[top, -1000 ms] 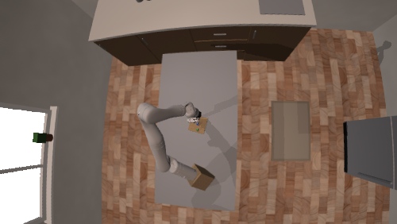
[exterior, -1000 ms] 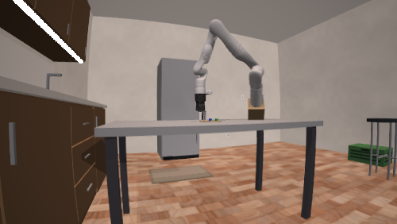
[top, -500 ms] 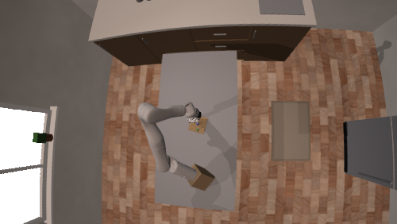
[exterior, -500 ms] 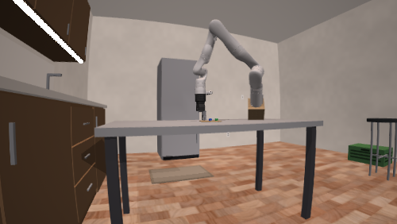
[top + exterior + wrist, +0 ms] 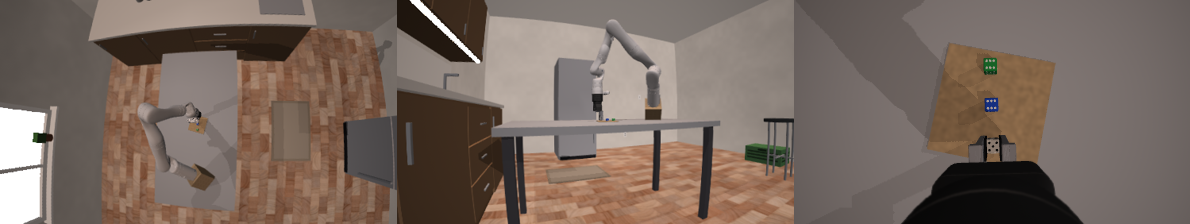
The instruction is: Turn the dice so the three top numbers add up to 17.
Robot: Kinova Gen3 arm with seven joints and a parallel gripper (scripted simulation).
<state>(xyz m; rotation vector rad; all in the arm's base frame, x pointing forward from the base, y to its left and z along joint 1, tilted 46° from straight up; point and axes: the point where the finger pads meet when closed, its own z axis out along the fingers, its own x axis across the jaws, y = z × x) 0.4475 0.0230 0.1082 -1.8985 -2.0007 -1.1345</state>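
The white die is 1 cm below my hand. From my hand the other things lie so: tan mat (5 cm behind, 3 cm below, 1 cm to the right); then blue die (5 cm behind, 2 cm below, 1 cm to the right); then green die (9 cm behind, 2 cm to the right, 2 cm below).
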